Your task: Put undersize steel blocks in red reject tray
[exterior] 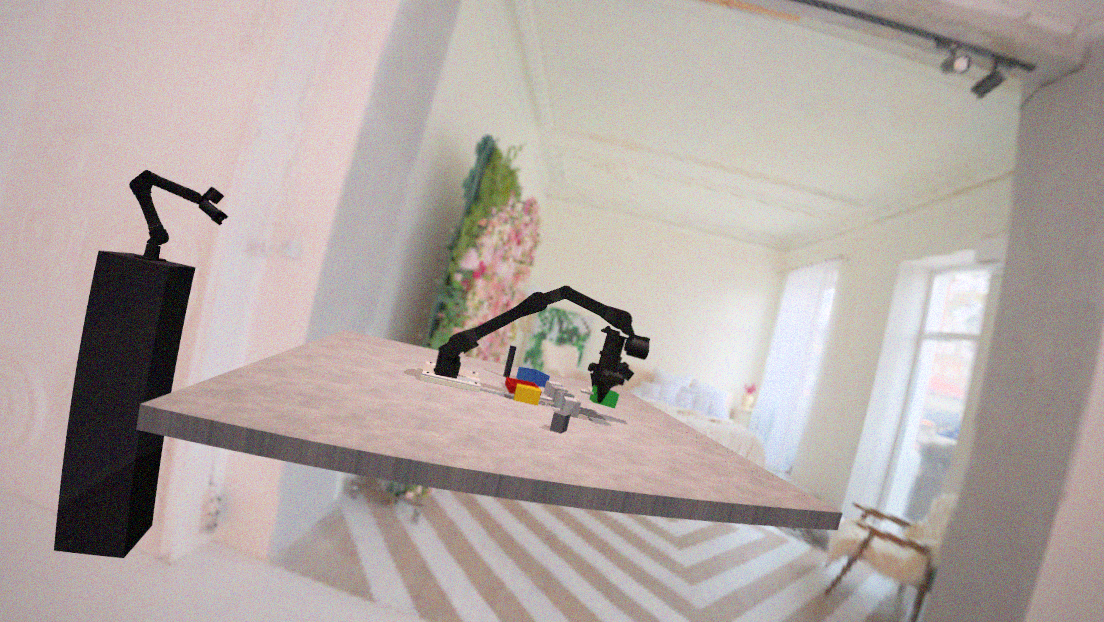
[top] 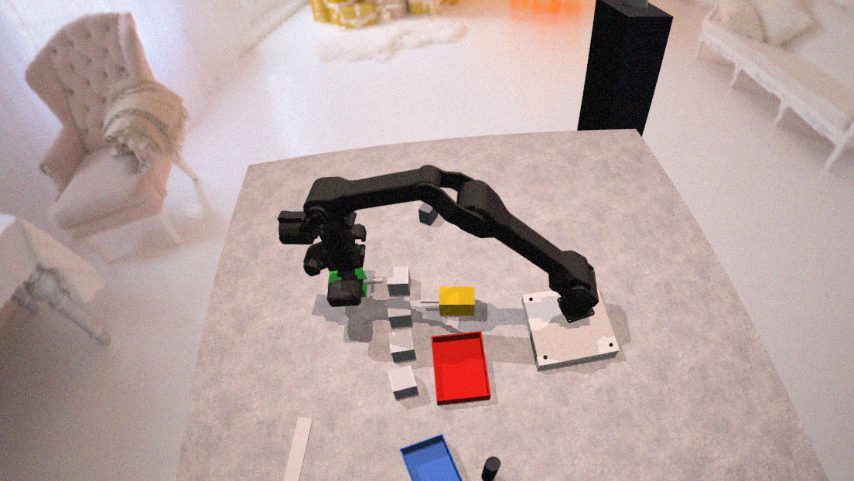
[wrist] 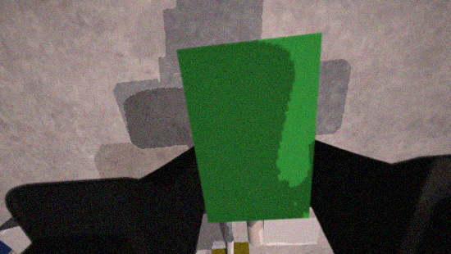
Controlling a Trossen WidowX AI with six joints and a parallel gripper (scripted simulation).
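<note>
My gripper tip is now 170 mm past the yellow gauge, 60 mm to the right of it and 30 mm above it. Round my gripper tip: green GO gauge: 20 mm above, 10 mm behind; then red reject tray: 220 mm to the left, 160 mm behind, 40 mm below; then dark cube: 200 mm to the right, 200 mm behind, 30 mm below.
</note>
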